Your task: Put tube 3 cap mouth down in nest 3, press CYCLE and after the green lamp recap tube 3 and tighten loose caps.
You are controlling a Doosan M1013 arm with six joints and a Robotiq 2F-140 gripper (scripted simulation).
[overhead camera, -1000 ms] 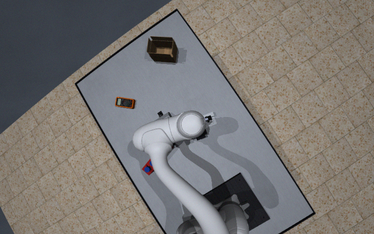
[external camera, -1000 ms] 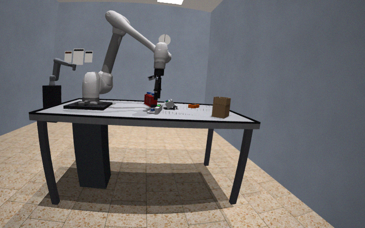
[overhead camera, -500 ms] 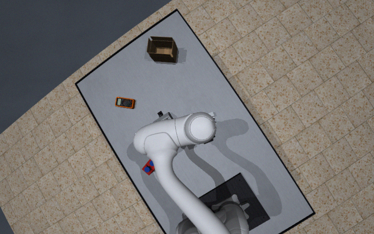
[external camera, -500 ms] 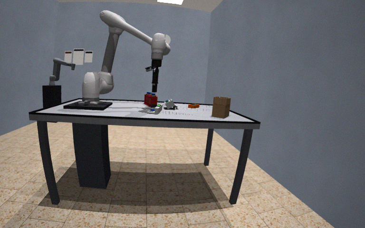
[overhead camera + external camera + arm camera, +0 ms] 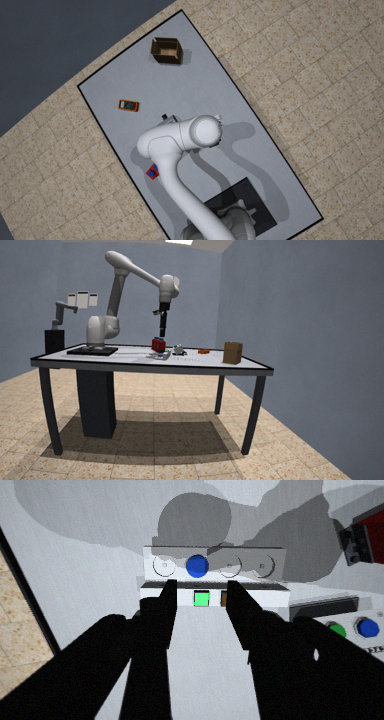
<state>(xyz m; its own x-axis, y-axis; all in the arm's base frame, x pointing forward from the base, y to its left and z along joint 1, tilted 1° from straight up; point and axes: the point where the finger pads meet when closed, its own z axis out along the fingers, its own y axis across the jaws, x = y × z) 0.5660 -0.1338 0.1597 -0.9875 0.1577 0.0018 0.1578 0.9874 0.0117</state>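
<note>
Right now the blue cap is 17 cm below my hand. The rest, counted from my hand: key housing: 13 cm ahead, 21 cm to the left, 13 cm below; green ready key: 11 cm ahead, 19 cm to the left, 12 cm below; blue cycle key: 11 cm ahead, 23 cm to the left, 12 cm below.
</note>
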